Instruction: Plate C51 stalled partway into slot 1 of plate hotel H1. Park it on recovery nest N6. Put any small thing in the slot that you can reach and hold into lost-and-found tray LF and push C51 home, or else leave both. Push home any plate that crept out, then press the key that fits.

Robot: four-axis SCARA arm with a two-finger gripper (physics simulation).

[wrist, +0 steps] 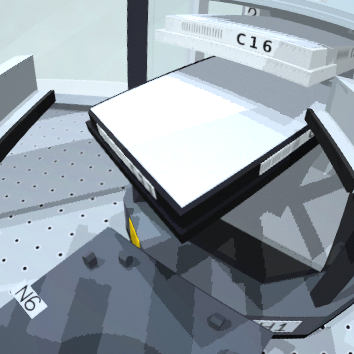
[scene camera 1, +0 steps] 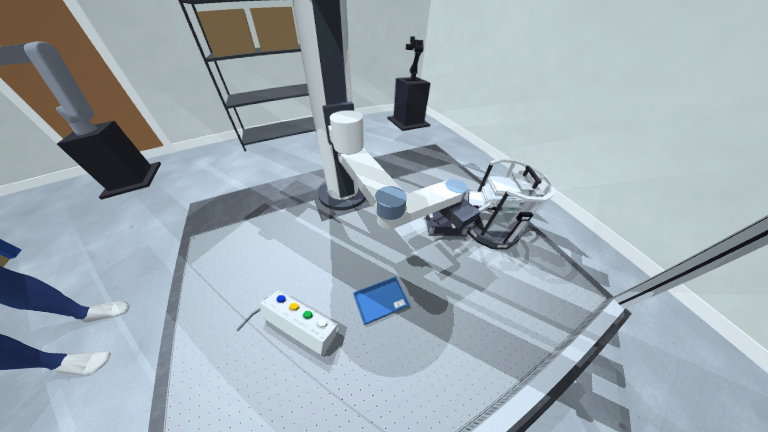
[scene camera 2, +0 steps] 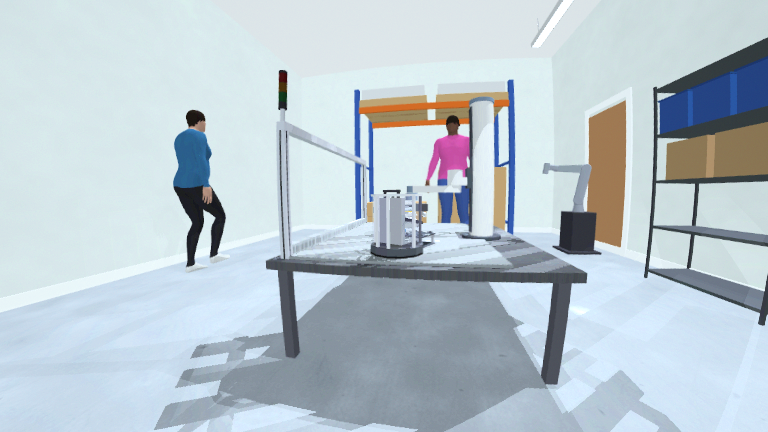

The pictures show: the gripper and a round plate rack.
The gripper shows as well in the wrist view.
